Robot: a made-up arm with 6 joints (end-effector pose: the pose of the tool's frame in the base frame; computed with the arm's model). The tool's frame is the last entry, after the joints. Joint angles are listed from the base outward.
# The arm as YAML. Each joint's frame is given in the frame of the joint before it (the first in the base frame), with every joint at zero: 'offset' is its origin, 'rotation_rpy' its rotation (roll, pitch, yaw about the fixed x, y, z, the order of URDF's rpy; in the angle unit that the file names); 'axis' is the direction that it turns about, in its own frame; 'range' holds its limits. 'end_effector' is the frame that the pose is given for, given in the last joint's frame.
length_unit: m
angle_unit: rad
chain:
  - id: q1
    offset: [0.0, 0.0, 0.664]
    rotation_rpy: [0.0, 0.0, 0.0]
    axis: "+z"
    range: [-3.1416, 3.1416]
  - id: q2
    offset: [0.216, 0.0, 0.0]
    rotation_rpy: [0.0, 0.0, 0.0]
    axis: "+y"
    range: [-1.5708, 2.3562]
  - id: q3
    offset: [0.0, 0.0, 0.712]
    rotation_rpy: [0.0, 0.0, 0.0]
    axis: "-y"
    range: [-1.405, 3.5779]
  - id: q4
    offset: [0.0, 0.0, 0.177]
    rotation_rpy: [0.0, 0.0, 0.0]
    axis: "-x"
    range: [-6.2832, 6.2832]
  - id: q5
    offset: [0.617, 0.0, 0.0]
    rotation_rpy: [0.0, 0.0, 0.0]
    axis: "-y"
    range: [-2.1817, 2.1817]
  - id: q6
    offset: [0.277, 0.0, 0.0]
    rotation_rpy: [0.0, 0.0, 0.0]
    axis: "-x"
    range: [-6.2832, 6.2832]
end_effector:
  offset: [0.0, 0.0, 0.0]
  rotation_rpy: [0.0, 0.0, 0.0]
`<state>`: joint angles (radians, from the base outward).
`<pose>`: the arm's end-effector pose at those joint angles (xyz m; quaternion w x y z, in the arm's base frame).
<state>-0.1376 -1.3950 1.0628 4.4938 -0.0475 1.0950</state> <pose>-1.2774 0.1899 1.2137 0.3399 0.0308 -0.8889 0.3057</pose>
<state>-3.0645 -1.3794 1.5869 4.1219 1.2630 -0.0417</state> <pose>1.1580 0.3094 0.8921 0.6617 -0.3664 -0.5905 0.2814</pose>
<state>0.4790 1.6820 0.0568 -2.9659 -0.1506 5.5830</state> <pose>0.9664 0.5101 -0.3164 0.0404 -0.7307 -0.0078 0.6815</pose>
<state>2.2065 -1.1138 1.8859 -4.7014 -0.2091 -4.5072</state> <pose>0.8342 -1.0337 0.9279 0.9230 -0.1382 -0.0200 -0.3585</pose>
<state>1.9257 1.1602 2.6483 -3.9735 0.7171 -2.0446</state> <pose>-0.4330 0.7810 1.7756 0.3621 0.2317 -0.5101 0.7450</pose>
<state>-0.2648 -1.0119 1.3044 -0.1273 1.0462 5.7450</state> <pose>-1.1711 0.2860 1.3154 0.0790 0.1050 0.9405 -0.3132</pose>
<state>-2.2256 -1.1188 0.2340 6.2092 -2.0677 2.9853</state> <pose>0.1698 0.1916 1.4342 0.3453 -0.4211 0.8334 0.0944</pose>
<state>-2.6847 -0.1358 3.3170 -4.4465 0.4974 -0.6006</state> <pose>0.6449 0.1749 0.9705 0.6220 0.7793 0.0362 -0.0672</pose>
